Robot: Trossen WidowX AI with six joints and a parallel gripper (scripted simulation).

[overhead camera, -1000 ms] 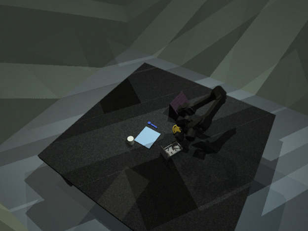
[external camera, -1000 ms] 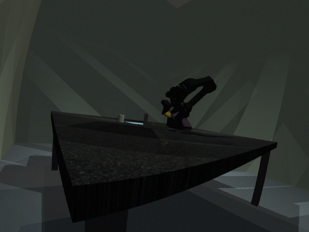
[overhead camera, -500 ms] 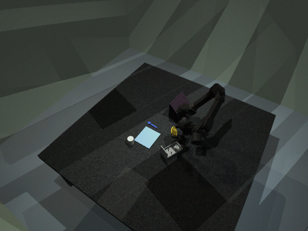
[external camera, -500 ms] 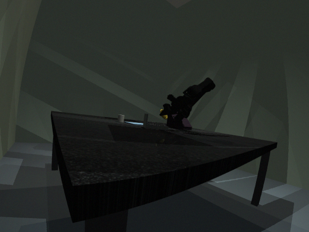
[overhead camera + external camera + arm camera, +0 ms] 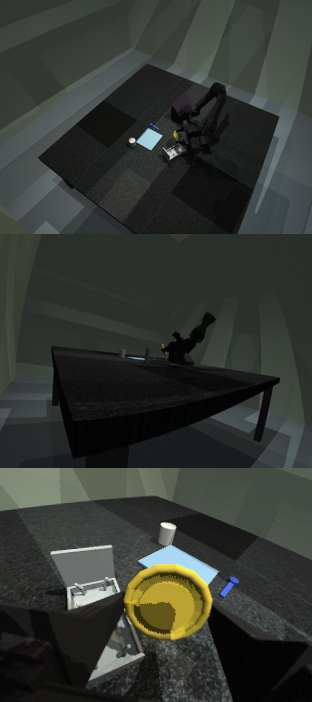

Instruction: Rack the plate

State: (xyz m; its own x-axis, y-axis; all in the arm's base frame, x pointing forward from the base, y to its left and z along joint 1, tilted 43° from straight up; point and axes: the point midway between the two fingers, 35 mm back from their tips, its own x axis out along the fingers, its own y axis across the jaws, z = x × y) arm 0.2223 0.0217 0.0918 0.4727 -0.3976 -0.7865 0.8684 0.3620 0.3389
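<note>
Right now my gripper tip is 7 cm short of the white dish rack, 6 cm above it and 3 cm to the right of it. The rest, counted from my gripper tip: blue spoon: 20 cm to the right, 8 cm below, 7 cm behind; then light blue mat: 17 cm to the right, 8 cm below, 5 cm ahead; then yellow plate: 1 cm to the left.
</note>
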